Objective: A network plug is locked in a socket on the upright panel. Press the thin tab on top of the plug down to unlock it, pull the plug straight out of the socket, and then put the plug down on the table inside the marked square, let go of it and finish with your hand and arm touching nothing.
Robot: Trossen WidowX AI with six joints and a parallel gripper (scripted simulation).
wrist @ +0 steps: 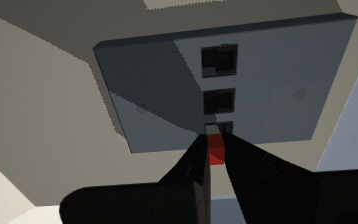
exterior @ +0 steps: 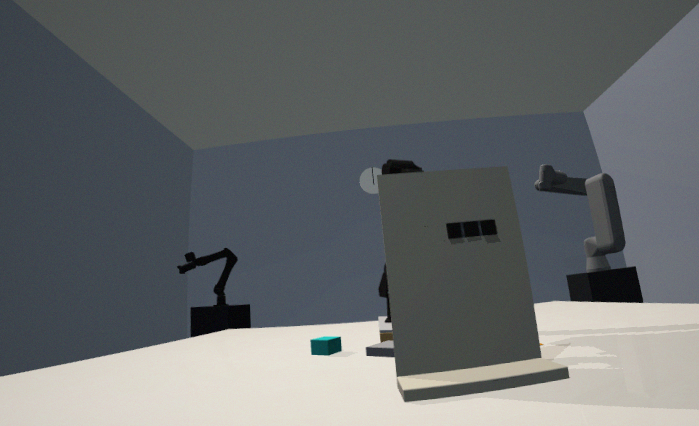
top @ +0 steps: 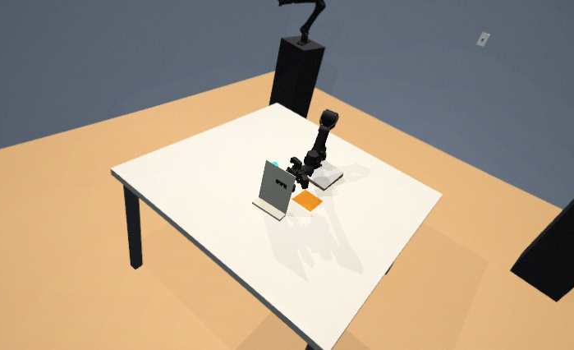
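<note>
My gripper tip is now right at the network plug. The rest, counted from my gripper tip: orange marked square (180 mm behind, 70 mm to the left, 170 mm below); then upright panel (20 mm ahead, 20 mm to the left, 60 mm below); then teal block (210 mm behind, 230 mm to the right, 150 mm below).
</note>
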